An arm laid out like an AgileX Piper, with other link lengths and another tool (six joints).
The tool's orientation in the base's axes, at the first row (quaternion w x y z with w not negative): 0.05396 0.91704 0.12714 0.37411
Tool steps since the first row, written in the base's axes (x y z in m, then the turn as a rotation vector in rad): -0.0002 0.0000 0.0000 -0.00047 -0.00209 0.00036; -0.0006 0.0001 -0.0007 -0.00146 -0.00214 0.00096; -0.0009 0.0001 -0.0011 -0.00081 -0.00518 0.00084; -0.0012 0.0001 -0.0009 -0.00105 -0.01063 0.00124; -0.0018 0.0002 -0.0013 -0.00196 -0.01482 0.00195; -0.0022 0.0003 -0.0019 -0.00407 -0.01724 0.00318; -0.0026 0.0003 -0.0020 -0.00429 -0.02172 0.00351; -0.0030 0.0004 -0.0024 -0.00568 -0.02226 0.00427; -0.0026 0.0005 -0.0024 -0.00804 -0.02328 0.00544; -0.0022 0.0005 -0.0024 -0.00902 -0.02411 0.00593; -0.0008 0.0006 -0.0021 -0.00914 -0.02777 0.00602; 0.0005 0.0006 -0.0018 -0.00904 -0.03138 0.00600
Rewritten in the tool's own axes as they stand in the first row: -0.0001 0.0000 -0.0001 -0.00065 0.00199 -0.00058; -0.0009 -0.0003 0.0001 -0.00094 0.00196 -0.00170; -0.0013 -0.0005 0.0002 -0.00141 0.00499 -0.00115; -0.0014 -0.0005 -0.0002 -0.00280 0.01026 -0.00158; -0.0021 -0.0008 -0.0003 -0.00409 0.01426 -0.00271; -0.0027 -0.0011 -0.0002 -0.00538 0.01641 -0.00505; -0.0031 -0.0012 -0.0004 -0.00653 0.02075 -0.00543; -0.0036 -0.0014 -0.0004 -0.00712 0.02114 -0.00694; -0.0033 -0.0014 -0.0001 -0.00824 0.02190 -0.00942; -0.0030 -0.0014 0.0002 -0.00881 0.02260 -0.01046; -0.0018 -0.0011 0.0009 -0.00983 0.02612 -0.01059; -0.0007 -0.0008 0.0016 -0.01077 0.02960 -0.01049
